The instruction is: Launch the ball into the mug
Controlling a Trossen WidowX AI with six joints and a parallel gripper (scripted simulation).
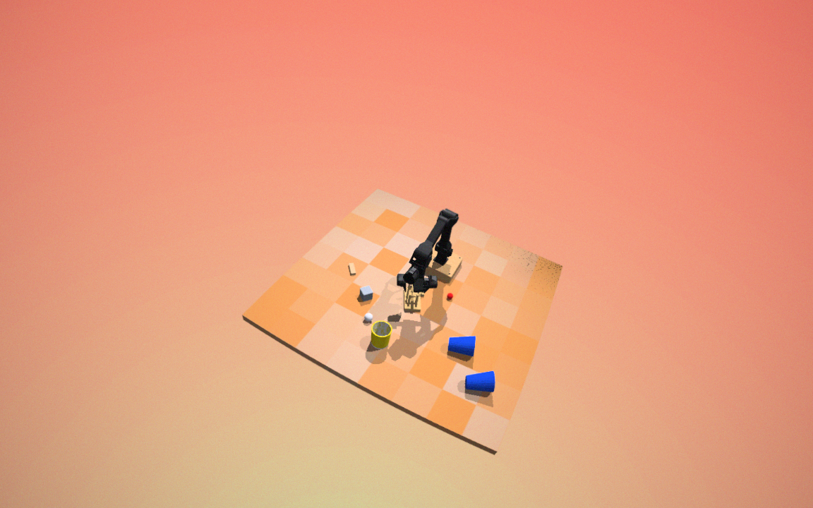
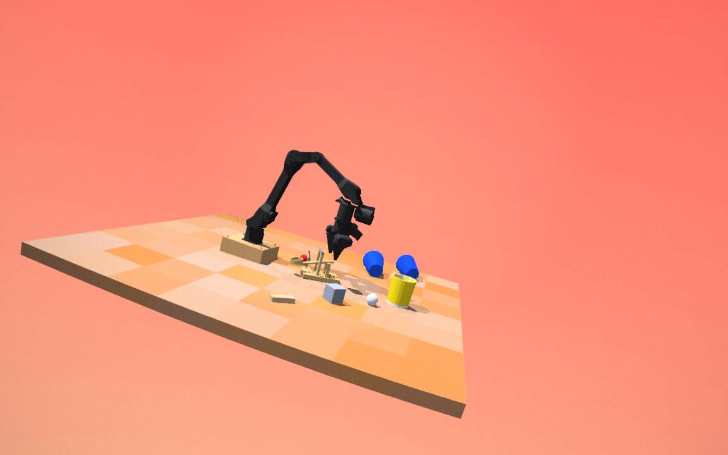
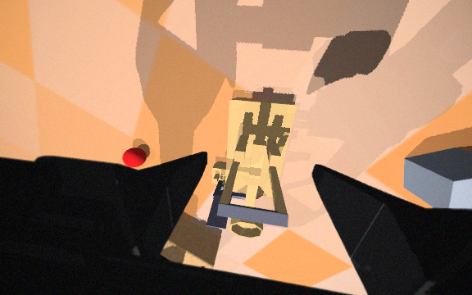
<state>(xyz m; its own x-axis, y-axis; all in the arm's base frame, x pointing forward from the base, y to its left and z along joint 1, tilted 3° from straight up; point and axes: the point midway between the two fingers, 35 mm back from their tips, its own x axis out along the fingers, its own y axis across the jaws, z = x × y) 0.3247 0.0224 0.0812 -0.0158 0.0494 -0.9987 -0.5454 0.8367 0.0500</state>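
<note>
My gripper tip is now 40 mm past the catapult frame, 20 mm to the left of it and 10 mm above it. Also, from my gripper tip: wooden catapult: 60 mm behind, 40 mm below, 30 mm to the right; red ball: 160 mm behind, 130 mm to the left, 80 mm below; grey cube: 210 mm to the right, 100 mm ahead, 70 mm below.
</note>
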